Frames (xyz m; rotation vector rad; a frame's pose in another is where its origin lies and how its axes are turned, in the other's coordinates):
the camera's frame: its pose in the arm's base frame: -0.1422 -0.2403 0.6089 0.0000 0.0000 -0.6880
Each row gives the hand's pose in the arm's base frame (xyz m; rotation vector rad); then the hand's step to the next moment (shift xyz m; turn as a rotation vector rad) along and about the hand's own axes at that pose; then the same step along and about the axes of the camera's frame.
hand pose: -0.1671 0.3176 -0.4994 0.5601 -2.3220 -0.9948
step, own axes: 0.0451 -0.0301 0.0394 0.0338 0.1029 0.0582
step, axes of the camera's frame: -0.0268 -0.0530 -0.0310 -0.1097 0.0100 0.0546
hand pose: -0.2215 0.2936 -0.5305 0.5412 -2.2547 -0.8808
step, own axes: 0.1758 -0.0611 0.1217 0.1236 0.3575 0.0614
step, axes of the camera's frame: -0.0983 -0.1958 -0.0383 -0.2668 0.0432 0.2716
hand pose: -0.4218 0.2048 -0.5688 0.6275 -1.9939 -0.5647
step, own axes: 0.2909 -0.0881 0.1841 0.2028 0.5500 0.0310
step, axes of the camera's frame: -0.0643 -0.3459 0.0499 -0.3610 0.0857 0.4548
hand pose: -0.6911 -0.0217 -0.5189 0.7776 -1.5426 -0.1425
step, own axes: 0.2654 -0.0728 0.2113 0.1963 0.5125 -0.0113
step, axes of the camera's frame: 0.0608 -0.3065 0.1507 -0.3140 0.1117 0.4362
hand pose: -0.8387 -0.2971 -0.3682 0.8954 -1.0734 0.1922
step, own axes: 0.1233 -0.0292 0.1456 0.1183 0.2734 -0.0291
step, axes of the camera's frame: 0.0825 -0.1344 0.1113 -0.1583 0.0837 0.2398
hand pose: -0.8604 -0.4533 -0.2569 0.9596 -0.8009 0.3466
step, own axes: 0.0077 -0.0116 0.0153 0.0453 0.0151 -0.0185
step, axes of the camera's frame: 0.0165 -0.0120 0.0038 0.0101 0.0345 0.0364
